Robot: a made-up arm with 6 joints.
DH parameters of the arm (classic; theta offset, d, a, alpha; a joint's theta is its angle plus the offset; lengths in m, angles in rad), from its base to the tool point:
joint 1: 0 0.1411 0 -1.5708
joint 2: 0.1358 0 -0.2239 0
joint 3: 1.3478 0 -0.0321 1.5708
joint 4: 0 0.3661 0 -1.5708
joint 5: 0 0 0.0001 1.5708
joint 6: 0 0.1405 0 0
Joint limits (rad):
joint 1: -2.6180..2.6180
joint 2: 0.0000..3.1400
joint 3: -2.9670..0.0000
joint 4: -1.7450..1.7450
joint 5: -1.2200..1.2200
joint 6: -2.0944..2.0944
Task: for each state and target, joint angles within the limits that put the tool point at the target. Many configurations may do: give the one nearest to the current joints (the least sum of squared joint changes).
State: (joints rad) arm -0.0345 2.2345 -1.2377 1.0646 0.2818 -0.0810
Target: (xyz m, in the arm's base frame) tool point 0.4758 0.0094 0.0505
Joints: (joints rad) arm -0.0854 1.8024 -1.0587 1.0351 0.4256 -0.0810
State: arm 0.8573 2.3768 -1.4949 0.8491 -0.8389 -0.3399
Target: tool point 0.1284 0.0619 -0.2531
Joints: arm 0.9733 2.6422 -0.6209 0.9051 -0.7024 -0.3399
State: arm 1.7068 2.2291 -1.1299 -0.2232 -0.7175 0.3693
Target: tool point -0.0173 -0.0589 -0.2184
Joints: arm 1.6835 2.7599 -0.3112 -0.3295 -0.5522 0.3693
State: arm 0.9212 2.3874 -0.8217 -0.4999 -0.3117 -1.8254
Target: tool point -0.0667 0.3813 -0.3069
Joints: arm 1.6706 2.8882 -1.4045 -0.5447 -0.4014 -1.8254
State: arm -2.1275 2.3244 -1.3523 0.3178 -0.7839 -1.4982
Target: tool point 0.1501 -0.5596 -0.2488
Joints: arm -1.2976 3.1400 -2.1471 0.2347 -0.1999 -1.4982
